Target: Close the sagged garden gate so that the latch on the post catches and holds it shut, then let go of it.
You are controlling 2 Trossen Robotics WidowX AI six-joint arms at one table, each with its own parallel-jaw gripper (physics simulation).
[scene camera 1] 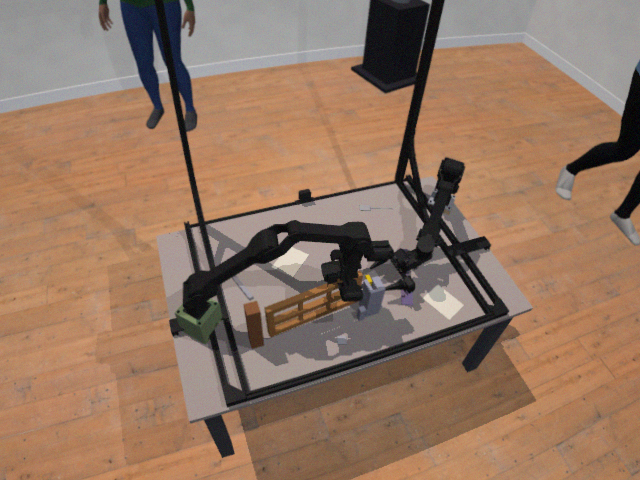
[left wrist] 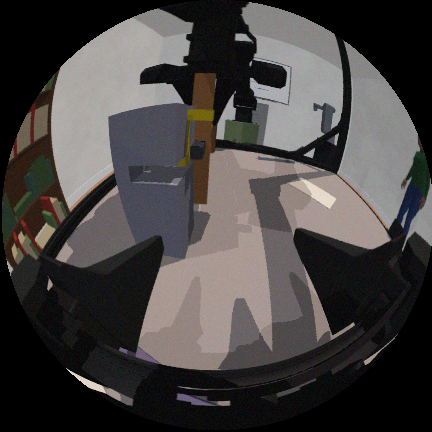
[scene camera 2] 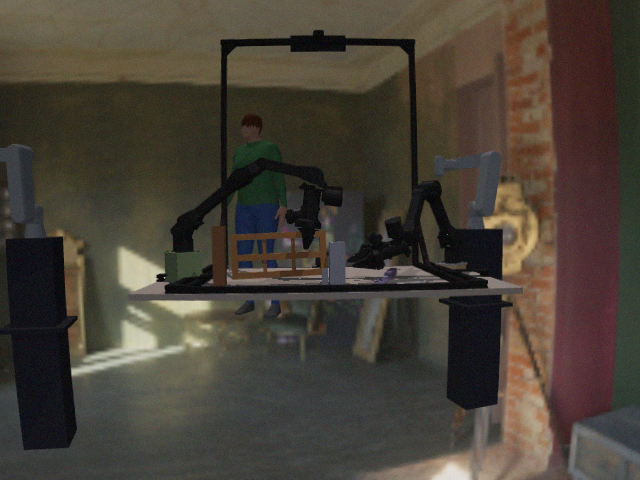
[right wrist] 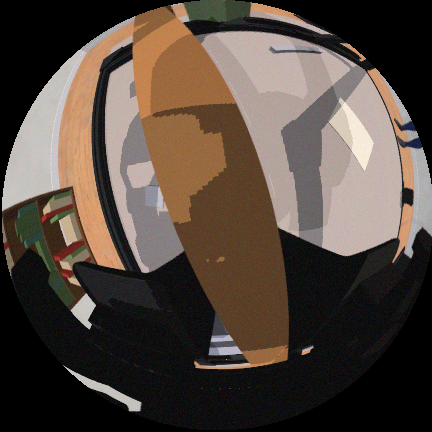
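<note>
My left gripper (scene camera 2: pixel 349 263) is open and holds nothing; scene camera 1 shows my left gripper (scene camera 1: pixel 376 279) too, and so does the left wrist view, with my left gripper (left wrist: pixel 230 239). There's also my right gripper (scene camera 1: pixel 340 291), and scene camera 2 shows my right gripper (scene camera 2: pixel 305 249) as well. The left wrist view has my right gripper (left wrist: pixel 204 123), and the right wrist view shows my right gripper (right wrist: pixel 240 230). I can see a wooden slatted gate (scene camera 1: pixel 271 320); the left wrist view shows the gate (left wrist: pixel 199 153), and the right wrist view shows the gate (right wrist: pixel 209 174). A grey latch post (scene camera 1: pixel 370 304) is in view too.
</note>
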